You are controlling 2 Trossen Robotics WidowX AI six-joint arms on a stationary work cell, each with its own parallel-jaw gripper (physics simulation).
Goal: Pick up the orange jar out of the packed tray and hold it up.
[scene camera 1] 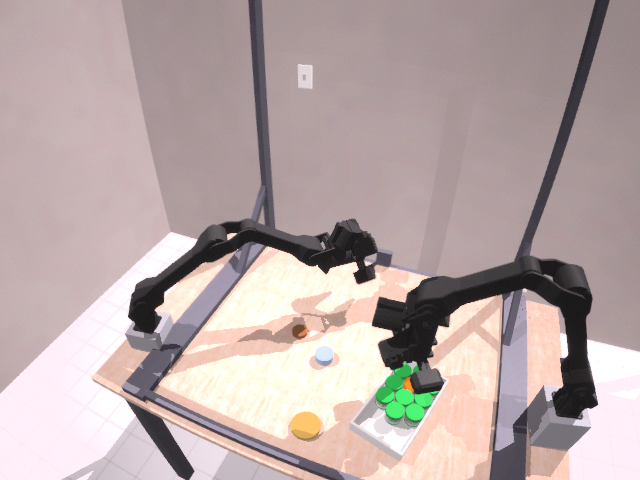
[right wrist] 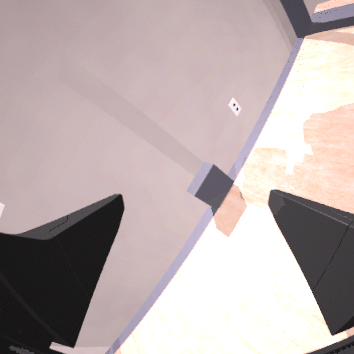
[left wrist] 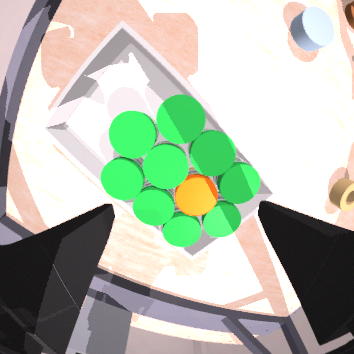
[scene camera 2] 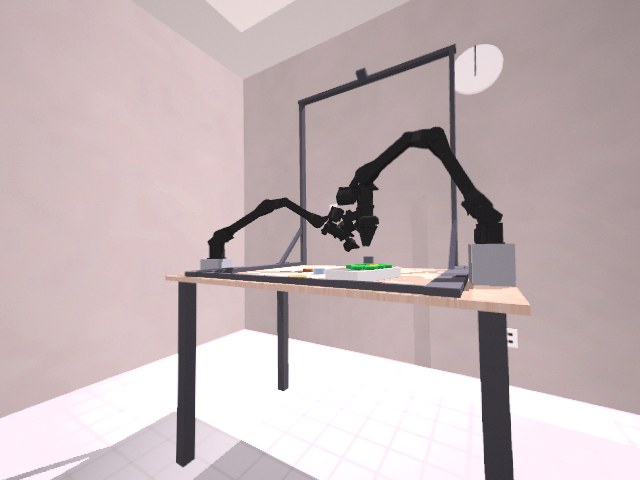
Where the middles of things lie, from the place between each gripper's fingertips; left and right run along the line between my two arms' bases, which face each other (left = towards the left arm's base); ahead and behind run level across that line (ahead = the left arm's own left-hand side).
The orange jar [left wrist: 196, 194] is 390 mm ahead of my right hand, 180 mm to the left of it and 110 mm below it. Also, from my right hand: white tray [scene camera 1: 373, 421] (440 mm ahead, 170 mm to the left, 150 mm below).
Right now my left hand is 90 mm above the orange jar, 20 mm to the right of it and 20 mm past it. Round my left hand: white tray 130 mm below, 20 mm ahead.
